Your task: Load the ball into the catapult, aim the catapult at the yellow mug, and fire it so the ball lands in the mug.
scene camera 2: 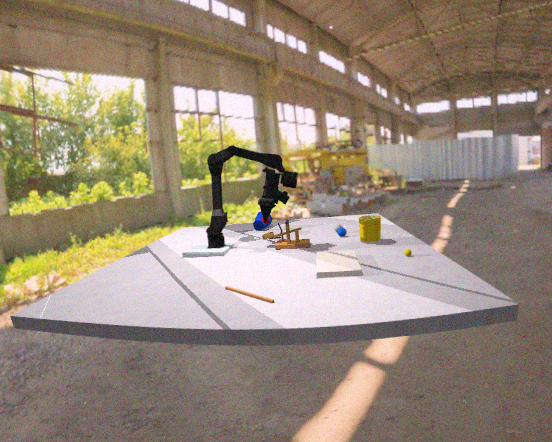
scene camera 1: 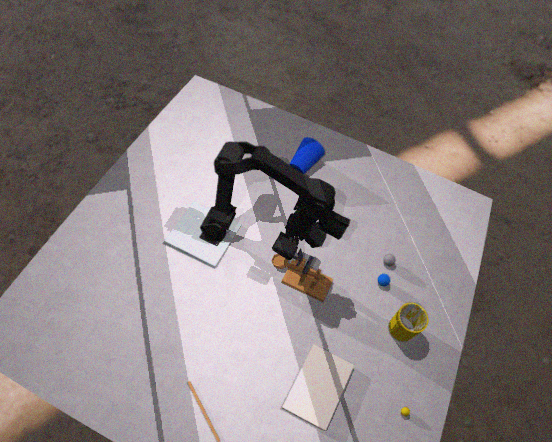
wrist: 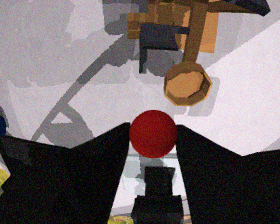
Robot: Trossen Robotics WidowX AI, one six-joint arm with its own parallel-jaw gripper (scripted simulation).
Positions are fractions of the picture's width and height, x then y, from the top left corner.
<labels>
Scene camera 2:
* pale flat slab: 0.61, 0.60
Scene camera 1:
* my gripper: 0.52, 0.55
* wooden catapult: 0.55, 0.63
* yellow mug: 0.75, 0.72
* blue cup: 0.56, 0.34
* pale flat slab: 0.57, 0.89
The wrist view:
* my gripper: 0.55, 0.58
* red ball: 0.55, 0.60, held by my gripper
</labels>
